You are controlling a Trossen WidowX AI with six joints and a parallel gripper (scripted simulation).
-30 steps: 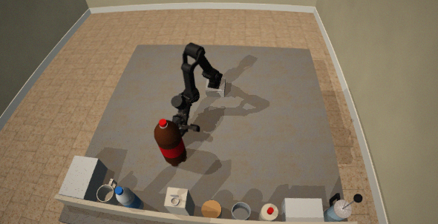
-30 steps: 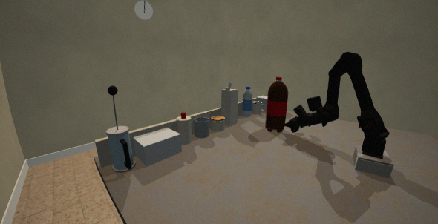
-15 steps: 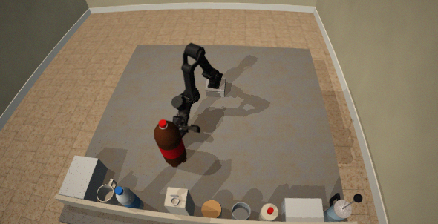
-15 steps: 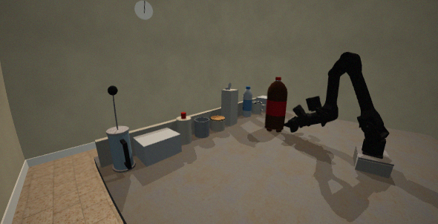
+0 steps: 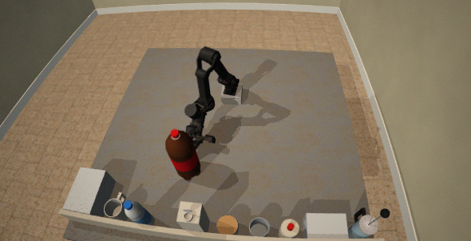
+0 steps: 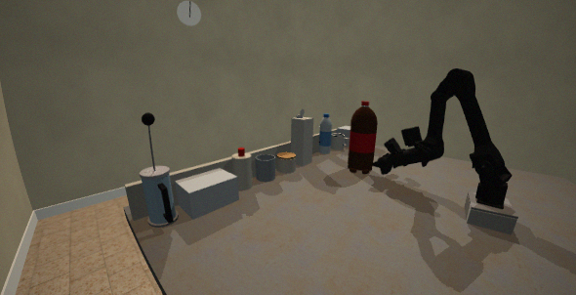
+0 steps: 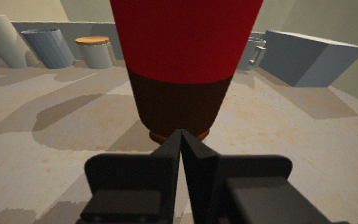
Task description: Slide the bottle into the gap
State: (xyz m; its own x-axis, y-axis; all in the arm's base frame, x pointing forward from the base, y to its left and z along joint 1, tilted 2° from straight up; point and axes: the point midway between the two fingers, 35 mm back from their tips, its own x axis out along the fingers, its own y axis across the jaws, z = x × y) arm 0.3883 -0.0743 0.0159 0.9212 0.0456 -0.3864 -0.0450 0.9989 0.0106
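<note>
The brown cola bottle is 10 cm above my hand, 8 cm ahead of it and 1 cm to the left of it. Also, from my hand: wood-lidded jar 30 cm ahead, 25 cm to the left, 2 cm below; then grey cup 37 cm to the left, 29 cm ahead, 3 cm below; then blue-capped water bottle 36 cm ahead, 9 cm to the right, 5 cm above.
</note>
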